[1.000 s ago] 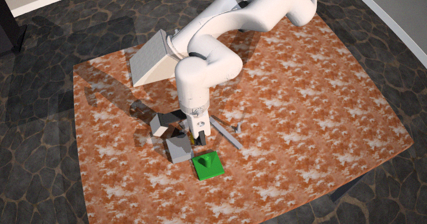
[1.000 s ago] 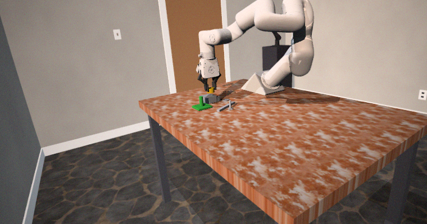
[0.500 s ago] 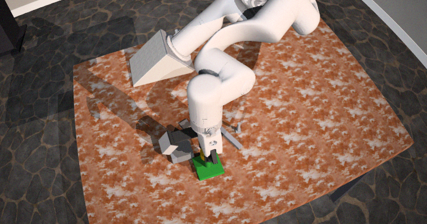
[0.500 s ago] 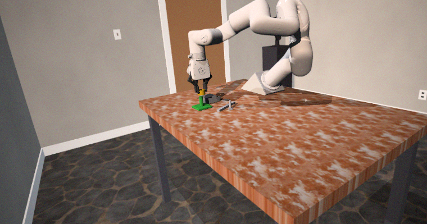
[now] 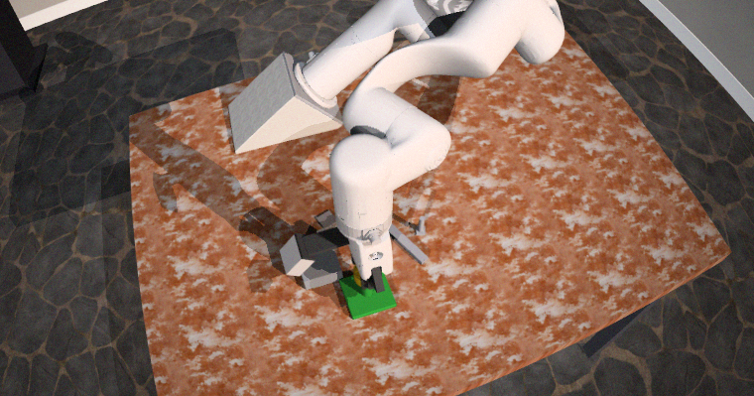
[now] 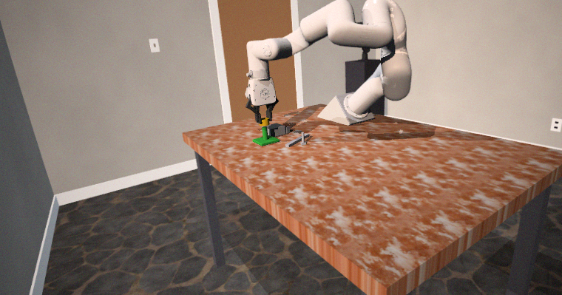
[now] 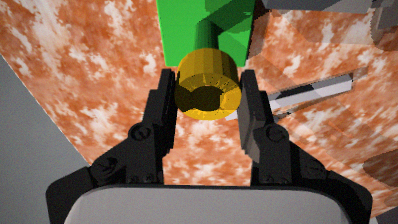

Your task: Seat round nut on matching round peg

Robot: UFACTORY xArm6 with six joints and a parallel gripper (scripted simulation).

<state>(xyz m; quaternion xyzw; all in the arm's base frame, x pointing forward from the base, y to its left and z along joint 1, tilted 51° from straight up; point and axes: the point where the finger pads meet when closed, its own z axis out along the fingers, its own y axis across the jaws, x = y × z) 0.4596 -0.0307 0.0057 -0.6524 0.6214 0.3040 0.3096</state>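
Now: the grey block 8 cm below my hand, 7 cm to the right of it and 7 cm behind it. The rest, counted from my hand: grey bar 10 cm below, 10 cm behind, 8 cm to the left.
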